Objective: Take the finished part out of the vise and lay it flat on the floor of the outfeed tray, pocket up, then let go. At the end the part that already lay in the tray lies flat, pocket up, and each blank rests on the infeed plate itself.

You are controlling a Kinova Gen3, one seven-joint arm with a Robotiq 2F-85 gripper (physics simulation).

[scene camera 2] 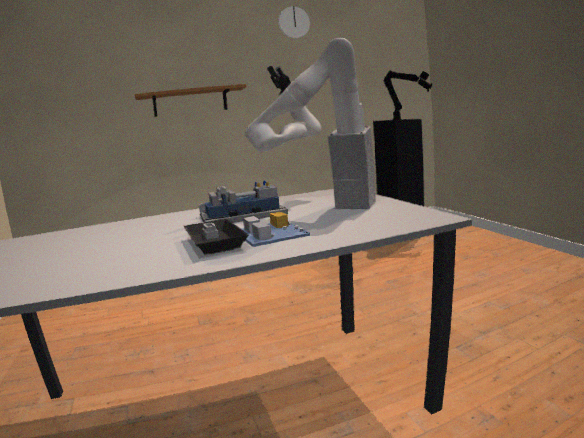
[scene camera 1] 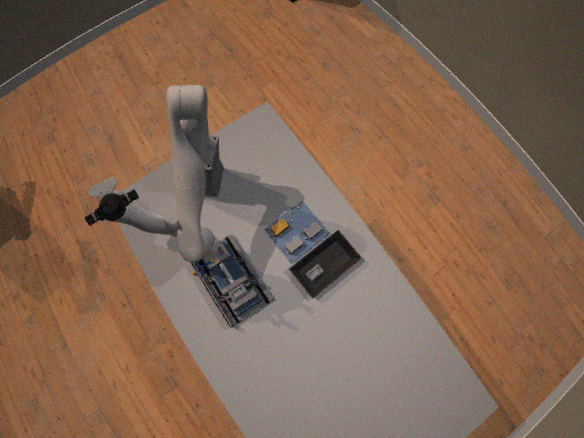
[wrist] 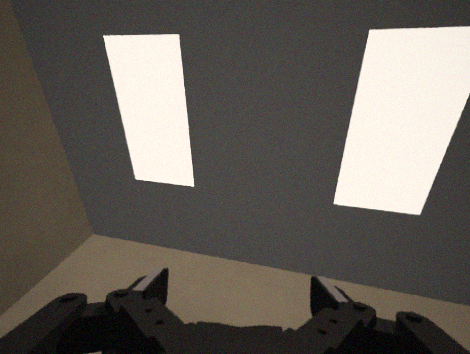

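Seen in the pictures: gripper, fingertip midpoint: (scene camera 2: 272,66) (scene camera 1: 111,207) (wrist: 238,288); arm's base at its link origin: (scene camera 2: 349,131) (scene camera 1: 196,149).
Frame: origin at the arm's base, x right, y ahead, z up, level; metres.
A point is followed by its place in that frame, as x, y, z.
My gripper (scene camera 1: 112,206) @[0.282, 0.158, 0.282] (scene camera 2: 275,70) @[0.282, 0.158, 0.282] (wrist: 238,288) @[0.282, 0.158, 0.282] is open and empty, raised high beyond the table's side, fingers pointing up. The blue and grey vise (scene camera 1: 231,274) @[0.169, 0.368, -0.220] (scene camera 2: 242,206) @[0.126, 0.386, -0.234] stands on the table below the arm. A grey part (scene camera 1: 239,292) @[0.184, 0.444, -0.179] appears to sit between its jaws; details are too small to tell. The black outfeed tray (scene camera 1: 336,256) @[-0.179, 0.558, -0.268] (scene camera 2: 220,246) @[-0.231, 0.563, -0.258] holds a light grey part (scene camera 1: 314,272) @[-0.072, 0.552, -0.247] (scene camera 2: 210,230) @[-0.098, 0.557, -0.244], whose pocket seems to face up; its exact tilt is unclear. Two grey blanks (scene camera 1: 313,230) @[-0.171, 0.430, -0.235] (scene camera 1: 294,244) @[-0.082, 0.425, -0.236] (scene camera 2: 251,223) @[-0.112, 0.435, -0.242] (scene camera 2: 261,230) @[-0.202, 0.437, -0.245] stand on the blue infeed plate (scene camera 1: 301,218) @[-0.175, 0.357, -0.272] (scene camera 2: 287,234) @[-0.199, 0.360, -0.271].
An orange block (scene camera 1: 279,227) @[-0.080, 0.338, -0.236] (scene camera 2: 279,219) @[-0.113, 0.346, -0.246] is on the infeed plate, near small pegs at its far end. The tray adjoins the plate; the vise is across a gap from both. The wrist view shows the ceiling with bright panels (wrist: 160,110) (wrist: 400,120).
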